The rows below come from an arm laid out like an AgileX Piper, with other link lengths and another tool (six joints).
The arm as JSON. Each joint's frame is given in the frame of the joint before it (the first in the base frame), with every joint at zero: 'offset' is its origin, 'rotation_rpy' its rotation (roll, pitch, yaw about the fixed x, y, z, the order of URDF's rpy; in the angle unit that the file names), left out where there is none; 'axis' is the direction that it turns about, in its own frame. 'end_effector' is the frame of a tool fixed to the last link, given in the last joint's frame.
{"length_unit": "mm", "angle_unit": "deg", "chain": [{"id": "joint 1", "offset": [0.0, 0.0, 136.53], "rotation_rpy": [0.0, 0.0, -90.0], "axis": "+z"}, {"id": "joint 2", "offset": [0.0, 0.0, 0.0], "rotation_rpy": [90.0, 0.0, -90.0], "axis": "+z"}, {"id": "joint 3", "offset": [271.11, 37.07, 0.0], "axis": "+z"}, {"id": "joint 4", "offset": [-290.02, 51.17, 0.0], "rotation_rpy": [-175.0, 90.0, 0.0], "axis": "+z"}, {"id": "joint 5", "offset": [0.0, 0.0, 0.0], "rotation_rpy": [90.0, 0.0, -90.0], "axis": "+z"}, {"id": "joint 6", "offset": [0.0, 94.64, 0.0], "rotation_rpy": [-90.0, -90.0, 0.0], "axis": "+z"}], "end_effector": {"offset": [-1.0, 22.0, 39.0], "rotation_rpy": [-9.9, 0.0, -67.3]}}
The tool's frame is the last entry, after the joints.
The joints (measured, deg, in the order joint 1, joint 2, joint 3, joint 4, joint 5, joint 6), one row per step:
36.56 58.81 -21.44 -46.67 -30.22 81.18
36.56 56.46 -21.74 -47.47 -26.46 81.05
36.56 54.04 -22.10 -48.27 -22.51 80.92
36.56 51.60 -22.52 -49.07 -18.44 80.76
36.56 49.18 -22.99 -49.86 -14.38 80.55
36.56 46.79 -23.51 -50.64 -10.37 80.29
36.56 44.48 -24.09 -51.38 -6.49 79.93
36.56 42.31 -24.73 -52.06 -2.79 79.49
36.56 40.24 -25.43 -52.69 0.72 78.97
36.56 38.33 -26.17 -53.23 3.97 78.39
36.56 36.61 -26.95 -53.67 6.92 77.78
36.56 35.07 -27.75 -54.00 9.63 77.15
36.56 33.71 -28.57 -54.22 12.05 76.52
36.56 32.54 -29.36 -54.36 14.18 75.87
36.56 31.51 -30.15 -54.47 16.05 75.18
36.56 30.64 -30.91 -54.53 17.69 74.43
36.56 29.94 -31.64 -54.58 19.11 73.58
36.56 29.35 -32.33 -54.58 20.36 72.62
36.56 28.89 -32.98 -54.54 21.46 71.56
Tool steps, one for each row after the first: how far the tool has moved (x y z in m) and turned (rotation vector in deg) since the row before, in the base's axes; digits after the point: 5 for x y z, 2 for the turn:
0.00032 -0.00563 0.00659 -1.71 -1.43 -1.92
0.00034 -0.00642 0.00719 -1.68 -1.46 -2.17
0.00027 -0.00714 0.00769 -1.63 -1.48 -2.38
0.00004 -0.00770 0.00815 -1.52 -1.50 -2.50
-0.00029 -0.00820 0.00860 -1.40 -1.52 -2.59
-0.00066 -0.00848 0.00900 -1.26 -1.54 -2.60
-0.00097 -0.00855 0.00914 -1.12 -1.51 -2.57
-0.00141 -0.00861 0.00943 -0.96 -1.50 -2.51
-0.00176 -0.00841 0.00935 -0.79 -1.43 -2.39
-0.00203 -0.00800 0.00915 -0.62 -1.32 -2.22
-0.00221 -0.00762 0.00873 -0.47 -1.18 -2.07
-0.00235 -0.00707 0.00836 -0.31 -1.06 -1.87
-0.00236 -0.00640 0.00761 -0.25 -0.93 -1.65
-0.00243 -0.00581 0.00728 -0.22 -0.89 -1.45
-0.00233 -0.00516 0.00664 -0.25 -0.81 -1.27
-0.00211 -0.00444 0.00601 -0.37 -0.76 -1.09
-0.00198 -0.00389 0.00546 -0.46 -0.70 -0.94
-0.00173 -0.00330 0.00484 -0.58 -0.63 -0.81

